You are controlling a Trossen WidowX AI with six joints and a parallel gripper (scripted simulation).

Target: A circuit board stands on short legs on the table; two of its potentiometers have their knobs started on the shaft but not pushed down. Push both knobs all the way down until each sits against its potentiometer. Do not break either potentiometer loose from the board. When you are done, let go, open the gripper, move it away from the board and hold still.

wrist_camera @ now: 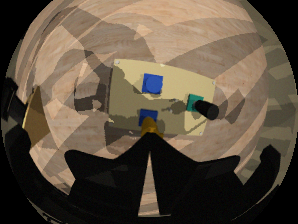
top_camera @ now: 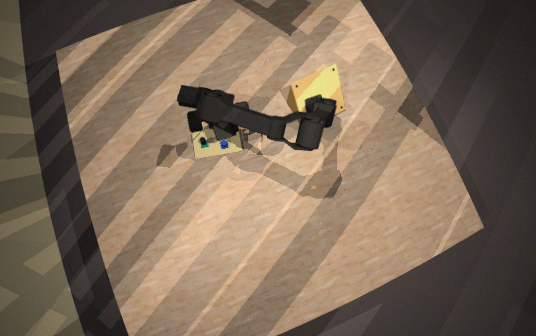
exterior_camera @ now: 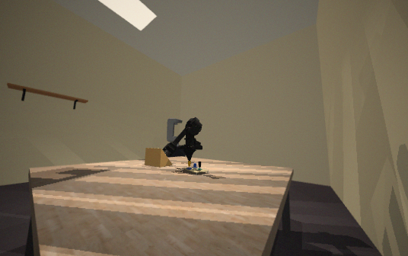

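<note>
The yellow knob lies 1 cm below my gripper tip.
</note>
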